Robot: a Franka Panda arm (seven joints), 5 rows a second.
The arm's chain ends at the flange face. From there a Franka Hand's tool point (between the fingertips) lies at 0.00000 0.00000 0.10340 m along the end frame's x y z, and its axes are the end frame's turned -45 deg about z.
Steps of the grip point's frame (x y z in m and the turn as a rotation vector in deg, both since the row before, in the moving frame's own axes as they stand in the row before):
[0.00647 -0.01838 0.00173 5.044 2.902 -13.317]
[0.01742 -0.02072 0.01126 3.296 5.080 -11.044]
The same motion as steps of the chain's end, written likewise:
[-0.00455 -0.00786 0.00226 5.619 -1.515 -13.317]
[-0.00357 -0.01615 0.01184 5.923 1.261 -11.044]

